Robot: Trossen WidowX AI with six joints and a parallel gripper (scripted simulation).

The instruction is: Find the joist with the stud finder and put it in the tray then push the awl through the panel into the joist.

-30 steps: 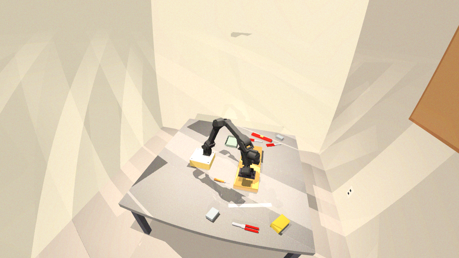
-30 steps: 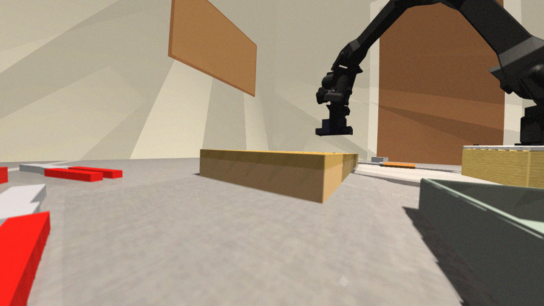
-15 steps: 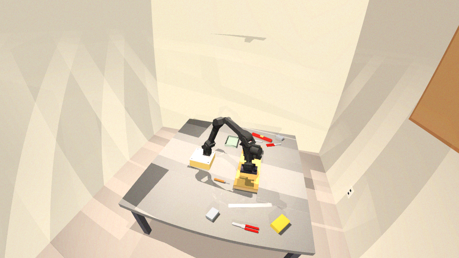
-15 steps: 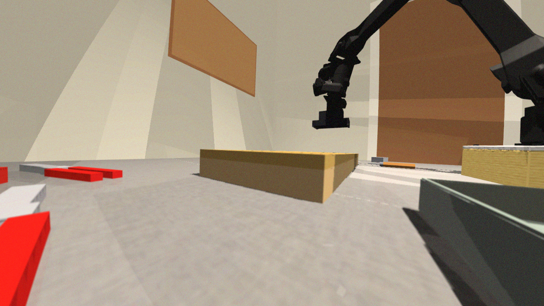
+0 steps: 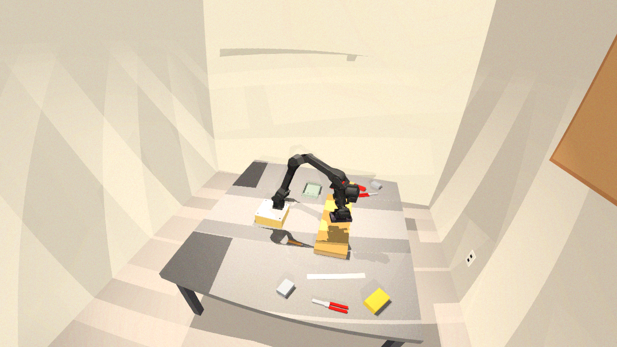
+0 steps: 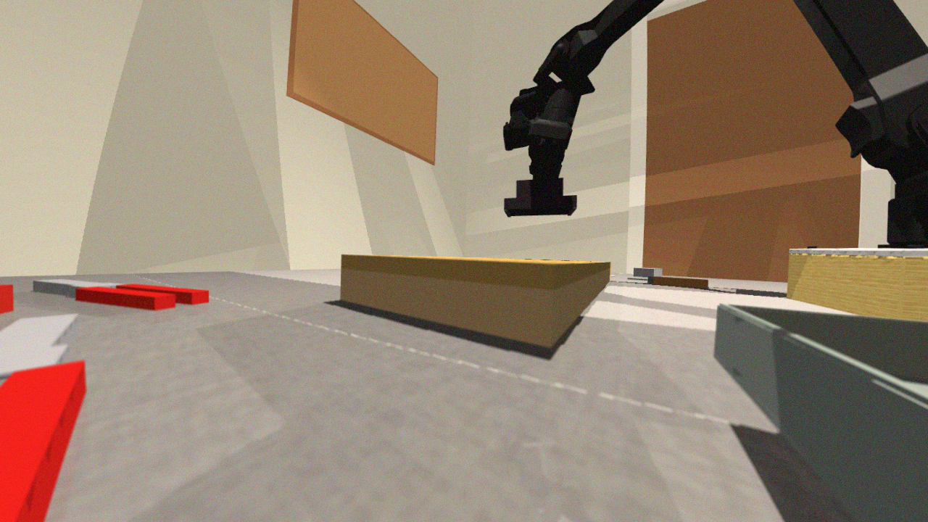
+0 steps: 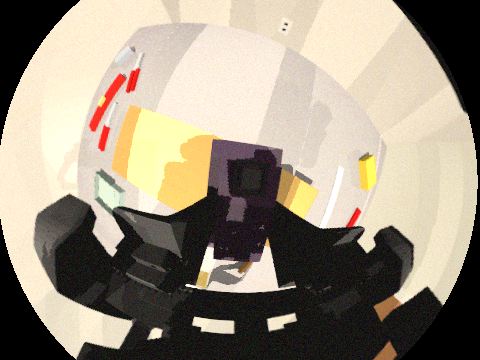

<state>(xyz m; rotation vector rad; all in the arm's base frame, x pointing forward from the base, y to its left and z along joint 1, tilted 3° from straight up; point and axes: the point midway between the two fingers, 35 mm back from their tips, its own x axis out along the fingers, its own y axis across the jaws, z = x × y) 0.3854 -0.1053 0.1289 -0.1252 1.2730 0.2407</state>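
My gripper tip is 220 mm past the pale green tray, 400 mm to the right of it and 140 mm above it. From my gripper tip the other things lie so: white strip: 310 mm to the right, 150 mm below; stud finder: 10 mm ahead, 20 mm above; awl: 210 mm behind, 130 mm to the right, 140 mm below.
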